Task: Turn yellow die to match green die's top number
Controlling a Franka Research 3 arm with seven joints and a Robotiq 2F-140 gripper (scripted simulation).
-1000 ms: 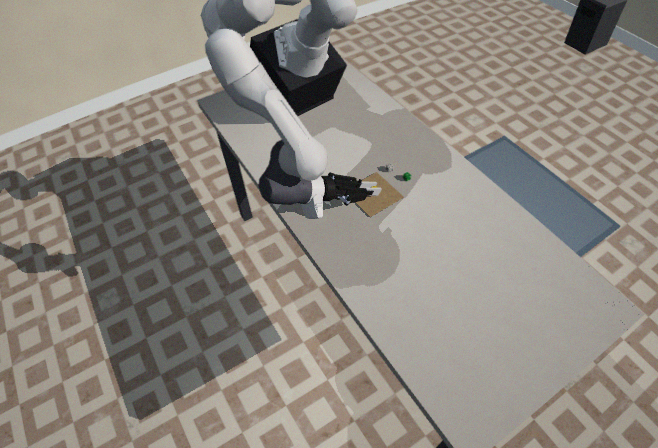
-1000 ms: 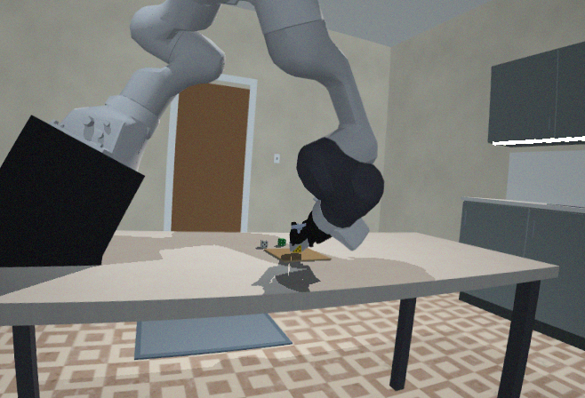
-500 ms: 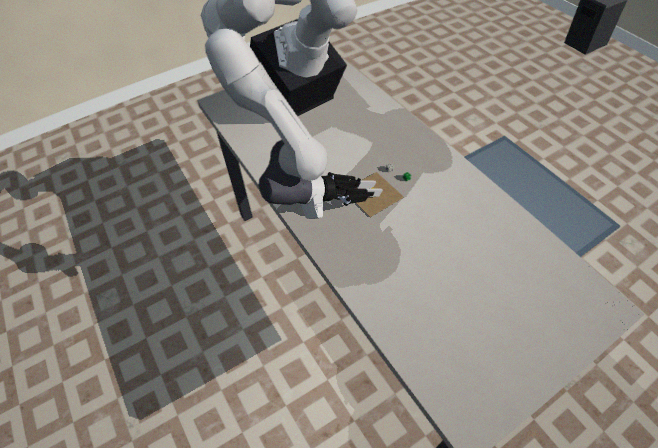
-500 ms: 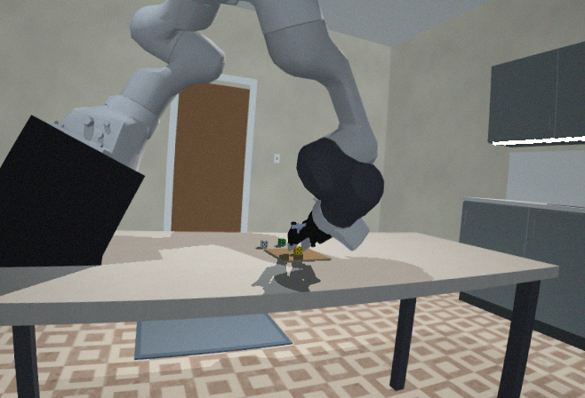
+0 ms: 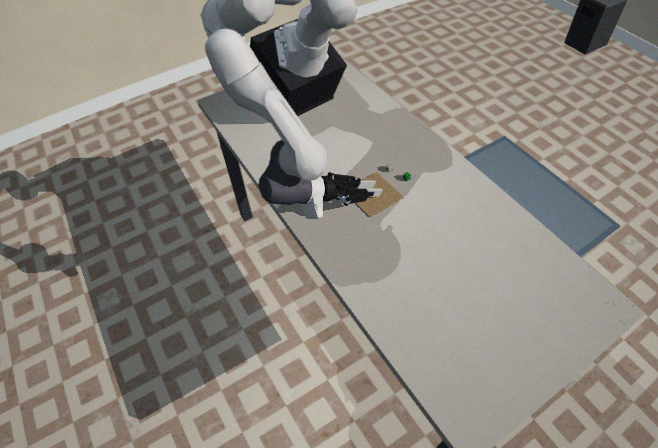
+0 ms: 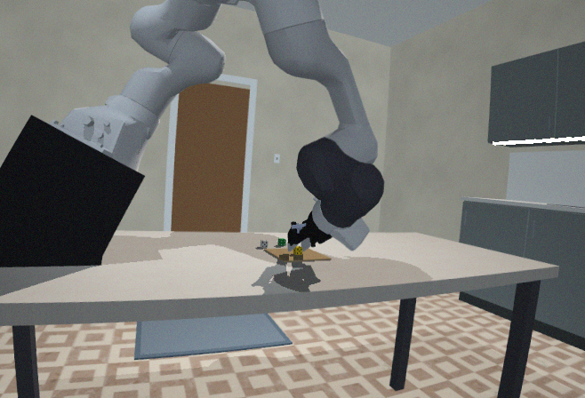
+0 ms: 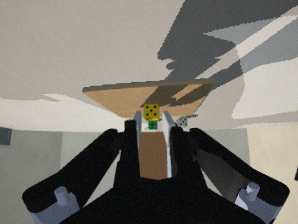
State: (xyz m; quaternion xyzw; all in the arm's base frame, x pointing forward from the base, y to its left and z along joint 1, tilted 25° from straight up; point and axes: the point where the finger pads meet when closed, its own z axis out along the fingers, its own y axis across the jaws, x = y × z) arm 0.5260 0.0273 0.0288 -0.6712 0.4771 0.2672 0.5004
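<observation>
Now: the yellow die 20 mm below my hand and 10 mm to the left of it. Also, from my hand: green die 150 mm to the left, 30 mm below, 20 mm behind; tan mat 30 mm below, 20 mm to the left; white die 110 mm to the left, 80 mm behind, 30 mm below.
</observation>
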